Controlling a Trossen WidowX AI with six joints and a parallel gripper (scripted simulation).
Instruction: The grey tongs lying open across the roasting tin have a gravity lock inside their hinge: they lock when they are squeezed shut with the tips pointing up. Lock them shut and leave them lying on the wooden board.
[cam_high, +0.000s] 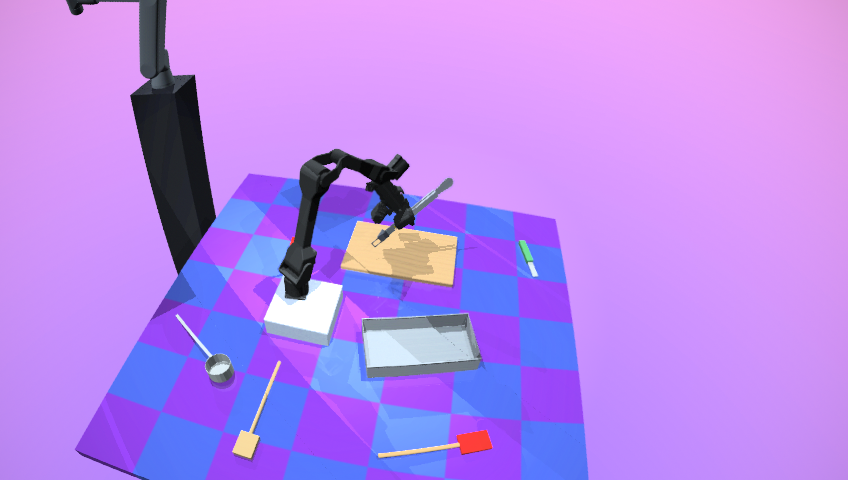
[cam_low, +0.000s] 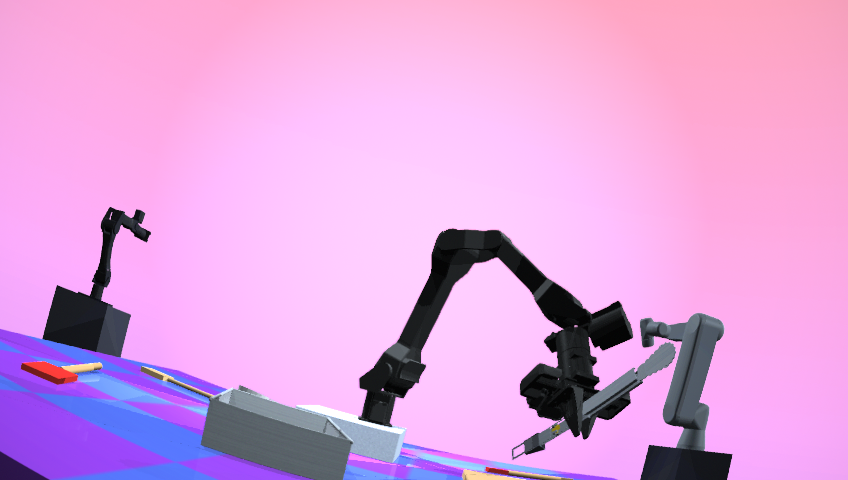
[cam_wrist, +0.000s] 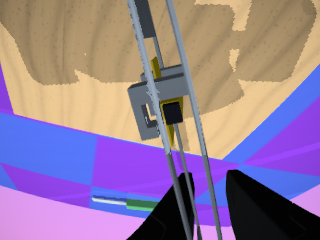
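My gripper tip is now 50 mm past the yellow lock piece, 20 mm to the left of it and 10 mm below it. From my gripper tip the other things lie so: red spatula (70 mm ahead, 730 mm to the right, 110 mm below); grey roasting tin (10 mm ahead, 420 mm to the right, 80 mm below); wooden board (30 mm behind, 20 mm to the right, 100 mm below).
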